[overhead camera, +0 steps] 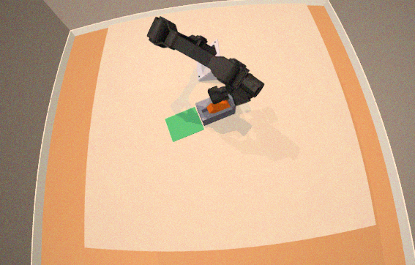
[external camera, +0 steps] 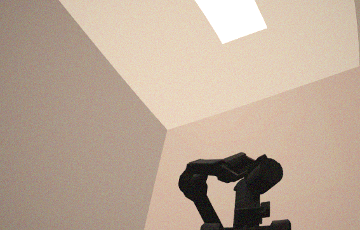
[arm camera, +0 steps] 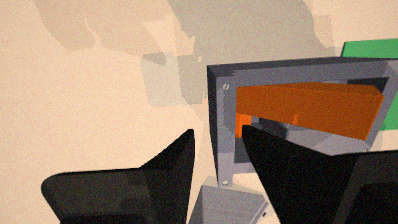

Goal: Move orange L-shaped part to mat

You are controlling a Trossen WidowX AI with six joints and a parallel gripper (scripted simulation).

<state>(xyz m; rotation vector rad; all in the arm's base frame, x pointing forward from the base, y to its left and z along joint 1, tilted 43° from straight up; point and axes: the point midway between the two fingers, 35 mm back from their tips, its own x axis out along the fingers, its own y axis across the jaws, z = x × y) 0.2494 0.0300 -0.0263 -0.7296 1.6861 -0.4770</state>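
Now: the orange L-shaped part 50 mm to the right of my gripper tip, 40 mm below it and 10 mm ahead of it. Also, from my gripper tip: green mat 220 mm to the right, 90 mm below, 40 mm ahead.
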